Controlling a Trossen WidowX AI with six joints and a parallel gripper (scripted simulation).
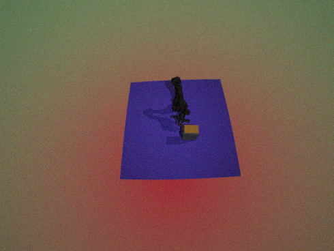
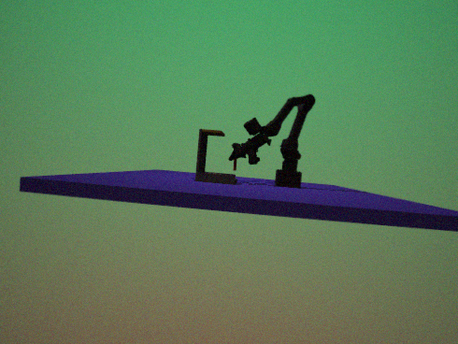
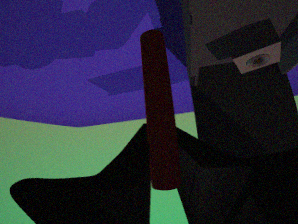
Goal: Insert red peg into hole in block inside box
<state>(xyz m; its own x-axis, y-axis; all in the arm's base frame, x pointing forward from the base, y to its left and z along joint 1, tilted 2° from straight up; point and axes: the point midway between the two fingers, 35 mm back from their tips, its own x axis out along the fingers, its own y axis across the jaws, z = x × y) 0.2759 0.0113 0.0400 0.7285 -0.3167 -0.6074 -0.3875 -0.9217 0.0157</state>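
Right now the dark back wall is 130 mm ahead of my gripper tip, 110 mm to the left of it and 10 mm above it. From my gripper tip the other things lie so: orange roof 80 mm ahead, 110 mm to the left, 110 mm above; then red peg 30 mm behind, 10 mm to the left, 10 mm below.
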